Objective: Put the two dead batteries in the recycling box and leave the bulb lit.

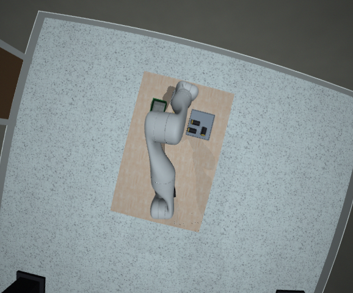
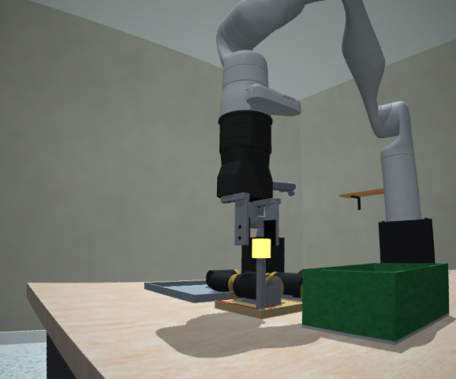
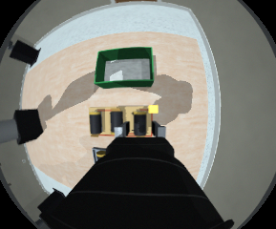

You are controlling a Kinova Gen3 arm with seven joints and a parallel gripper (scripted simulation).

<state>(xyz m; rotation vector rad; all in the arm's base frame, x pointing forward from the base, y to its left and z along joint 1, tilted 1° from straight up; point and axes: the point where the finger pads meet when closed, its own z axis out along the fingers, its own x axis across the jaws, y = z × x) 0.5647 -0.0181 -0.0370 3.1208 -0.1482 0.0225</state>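
My hand is 80 mm past the grey tray, 180 mm to the left of it and 100 mm above it. The rest, counted from my hand: green recycling box (30 mm behind, 160 mm to the left, 90 mm below).
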